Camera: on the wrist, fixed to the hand. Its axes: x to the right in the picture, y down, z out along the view.
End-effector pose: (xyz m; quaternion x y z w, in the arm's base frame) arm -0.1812 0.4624 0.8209 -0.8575 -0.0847 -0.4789 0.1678
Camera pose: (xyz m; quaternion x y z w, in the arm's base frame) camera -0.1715 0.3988 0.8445 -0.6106 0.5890 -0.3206 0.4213
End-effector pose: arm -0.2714 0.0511 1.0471 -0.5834 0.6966 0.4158 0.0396
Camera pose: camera -0.3164 0.0121 1.0811 -0.0332 -0.8810 -0.2849 0.3763
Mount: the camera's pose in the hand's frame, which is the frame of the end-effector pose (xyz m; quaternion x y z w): 0.0262 0.0572 -0.0272 -0.0504 0.1170 0.7048 0.6979
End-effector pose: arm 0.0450 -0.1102 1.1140 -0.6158 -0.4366 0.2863 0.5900
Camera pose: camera 0.0920 -0.0958 1.0662 -0.8007 0.1839 0.5216 0.2300
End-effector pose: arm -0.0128 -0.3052 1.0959 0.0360 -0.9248 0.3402 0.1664
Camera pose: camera -0.0401 -0.2427 1.0887 0.6749 0.6685 -0.3123 0.0136
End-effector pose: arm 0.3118 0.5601 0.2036 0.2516 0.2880 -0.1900 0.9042
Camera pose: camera 0.3481 0.6161 0.1880 0.3552 0.1390 0.5486 0.7440
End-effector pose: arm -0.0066 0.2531 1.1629 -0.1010 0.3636 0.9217 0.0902
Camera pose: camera -0.0423 0.1957 1.1741 -0.0734 -0.2890 -0.7133 0.6343
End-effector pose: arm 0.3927 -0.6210 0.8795 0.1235 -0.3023 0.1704 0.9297
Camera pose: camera 0.4043 -0.5535 0.8812 -0.1937 -0.1978 0.7734 0.5703
